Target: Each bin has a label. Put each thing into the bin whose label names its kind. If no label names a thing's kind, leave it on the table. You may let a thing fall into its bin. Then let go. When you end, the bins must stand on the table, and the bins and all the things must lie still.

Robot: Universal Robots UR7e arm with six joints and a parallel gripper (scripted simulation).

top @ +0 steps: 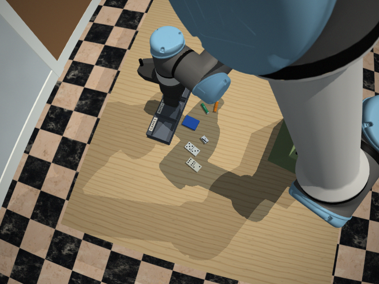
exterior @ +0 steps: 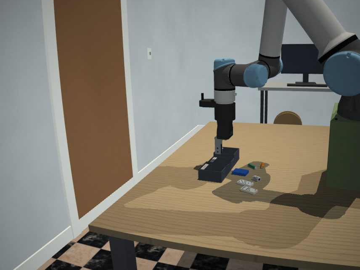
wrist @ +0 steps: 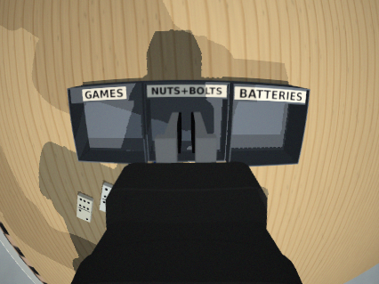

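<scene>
The dark three-part bin is 10 mm behind my hand and 60 mm below it. From my hand the other things lie so: orange battery 160 mm behind, 40 mm to the right, 70 mm below; then blue flat block 90 mm behind, 40 mm to the left, 70 mm below; then green battery 130 mm behind, 30 mm to the right, 70 mm below.
</scene>
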